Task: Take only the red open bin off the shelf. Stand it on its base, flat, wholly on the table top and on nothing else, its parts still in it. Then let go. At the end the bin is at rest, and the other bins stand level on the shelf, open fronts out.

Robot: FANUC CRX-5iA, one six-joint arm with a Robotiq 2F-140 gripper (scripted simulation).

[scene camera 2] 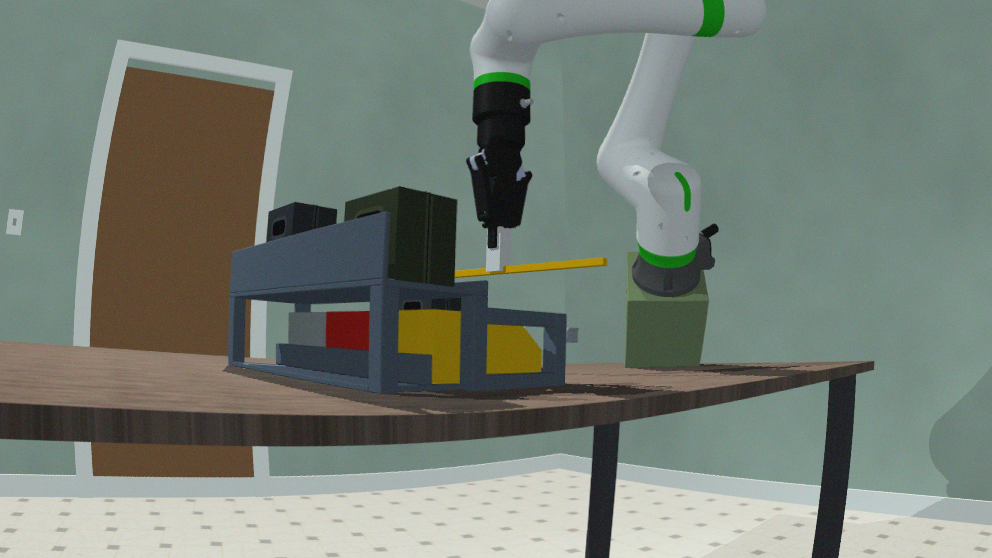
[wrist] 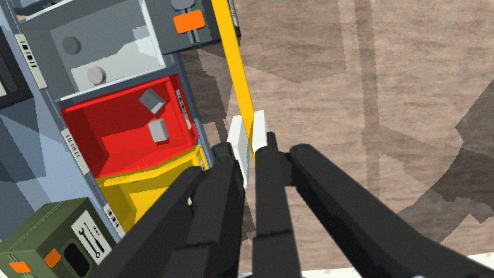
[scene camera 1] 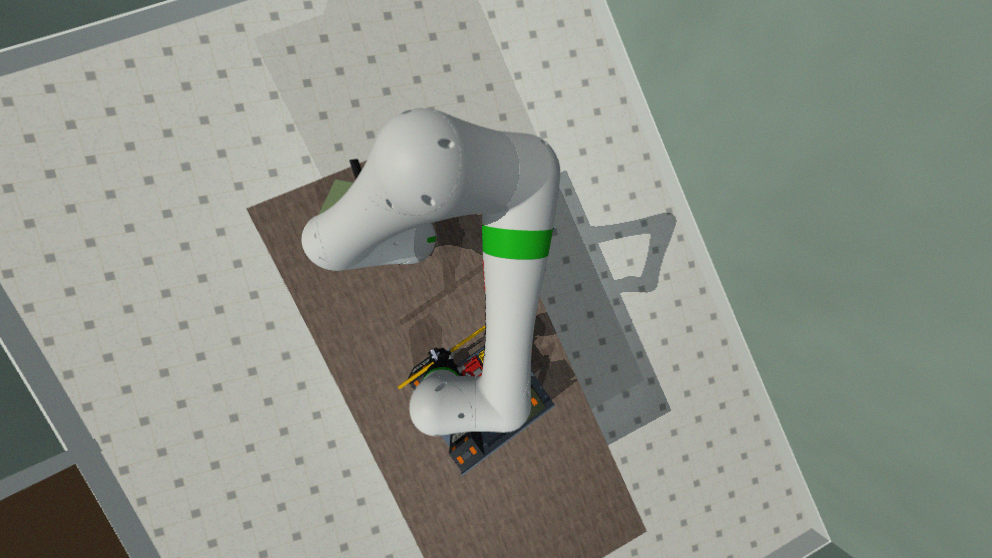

Path:
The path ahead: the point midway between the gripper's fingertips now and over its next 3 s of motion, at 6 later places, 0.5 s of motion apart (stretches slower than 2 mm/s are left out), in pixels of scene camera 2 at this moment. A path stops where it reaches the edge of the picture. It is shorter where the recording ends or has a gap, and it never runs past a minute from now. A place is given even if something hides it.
My gripper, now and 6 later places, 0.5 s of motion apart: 498, 272; 516, 274; 530, 277; 547, 280; 554, 281; 551, 280; 550, 282

